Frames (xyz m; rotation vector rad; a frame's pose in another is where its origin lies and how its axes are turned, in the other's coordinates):
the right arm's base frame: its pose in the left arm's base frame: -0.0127 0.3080 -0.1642 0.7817 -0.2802 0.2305
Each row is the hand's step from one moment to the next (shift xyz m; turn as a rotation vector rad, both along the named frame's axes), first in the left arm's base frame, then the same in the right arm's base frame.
Working: the left arm's base frame: its pose in the right arm's base frame: 0.0355 -0.1077 0.3303 -0.7817 0.2802 -0.2305

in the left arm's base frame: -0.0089 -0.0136 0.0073 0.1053 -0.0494 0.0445
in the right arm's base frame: -0.0073 -0.0018 0.0162 0.1086 -0.0369 0.0485
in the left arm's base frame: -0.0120 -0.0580 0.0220 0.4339 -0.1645 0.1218
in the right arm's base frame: -0.0098 -0.0218 0.0585 0.4310 -0.1657 0.1302
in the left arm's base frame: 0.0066 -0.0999 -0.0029 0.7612 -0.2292 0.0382
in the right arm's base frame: -0.0048 -0.0727 0.0688 0.7038 -0.3654 0.0672
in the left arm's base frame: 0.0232 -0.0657 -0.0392 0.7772 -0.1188 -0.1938
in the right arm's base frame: 0.0022 -0.0781 0.0170 0.6530 -0.4470 -0.1716
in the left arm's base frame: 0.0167 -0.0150 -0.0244 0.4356 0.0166 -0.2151
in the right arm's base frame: 0.0061 -0.0315 -0.0084 0.3390 -0.2634 -0.2280
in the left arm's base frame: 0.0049 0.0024 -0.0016 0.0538 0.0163 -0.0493
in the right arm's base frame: 0.0043 -0.0009 -0.0036 0.0358 -0.0377 -0.0538
